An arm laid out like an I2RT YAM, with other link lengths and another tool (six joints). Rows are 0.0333 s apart.
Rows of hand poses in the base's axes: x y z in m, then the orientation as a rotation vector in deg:
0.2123, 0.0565, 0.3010, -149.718, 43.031, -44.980
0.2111, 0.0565, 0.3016, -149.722, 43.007, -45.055
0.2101, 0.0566, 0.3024, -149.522, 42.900, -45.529
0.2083, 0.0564, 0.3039, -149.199, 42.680, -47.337
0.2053, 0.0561, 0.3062, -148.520, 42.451, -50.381
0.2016, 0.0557, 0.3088, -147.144, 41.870, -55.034
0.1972, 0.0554, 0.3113, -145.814, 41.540, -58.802
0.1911, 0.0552, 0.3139, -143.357, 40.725, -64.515
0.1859, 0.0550, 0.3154, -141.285, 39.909, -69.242
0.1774, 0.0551, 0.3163, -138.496, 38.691, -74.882
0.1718, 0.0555, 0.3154, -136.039, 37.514, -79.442
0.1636, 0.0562, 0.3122, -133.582, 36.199, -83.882
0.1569, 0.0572, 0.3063, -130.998, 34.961, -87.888
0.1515, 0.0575, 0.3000, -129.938, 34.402, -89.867
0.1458, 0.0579, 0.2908, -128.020, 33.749, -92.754
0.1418, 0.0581, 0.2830, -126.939, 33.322, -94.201
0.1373, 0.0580, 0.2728, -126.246, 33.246, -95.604
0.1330, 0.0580, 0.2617, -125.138, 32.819, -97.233
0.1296, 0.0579, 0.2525, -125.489, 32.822, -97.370
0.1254, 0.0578, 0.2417, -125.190, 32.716, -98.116
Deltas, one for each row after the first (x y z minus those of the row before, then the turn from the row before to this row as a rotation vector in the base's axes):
-0.0012, 0.0000, 0.0006, -0.034, -0.045, 0.003
-0.0010, 0.0001, 0.0008, -0.019, -0.371, 0.000
-0.0018, -0.0002, 0.0015, -0.471, -1.198, -0.156
-0.0030, -0.0003, 0.0023, -0.716, -2.034, -0.366
-0.0037, -0.0004, 0.0026, -0.902, -3.260, -0.405
-0.0044, -0.0003, 0.0025, -0.634, -2.685, -0.439
-0.0061, -0.0002, 0.0026, -0.770, -4.282, -0.458
-0.0052, -0.0002, 0.0015, -0.763, -3.548, -0.341
-0.0085, 0.0001, 0.0009, -0.865, -4.382, -0.273
-0.0056, 0.0004, -0.0009, -0.718, -3.641, -0.129
-0.0082, 0.0007, -0.0032, -0.807, -3.575, -0.071
-0.0067, 0.0010, -0.0059, -0.588, -3.400, -0.017
-0.0054, 0.0003, -0.0063, -0.468, -1.547, -0.121
-0.0057, 0.0004, -0.0092, -0.435, -2.419, -0.222
-0.0040, 0.0002, -0.0078, -0.184, -1.288, -0.031
-0.0045, -0.0001, -0.0102, -0.338, -1.000, -0.352
-0.0043, 0.0000, -0.0111, -0.299, -1.372, -0.119
-0.0034, -0.0001, -0.0092, -0.300, 0.137, -0.157
-0.0042, -0.0001, -0.0108, -0.252, -0.497, -0.171

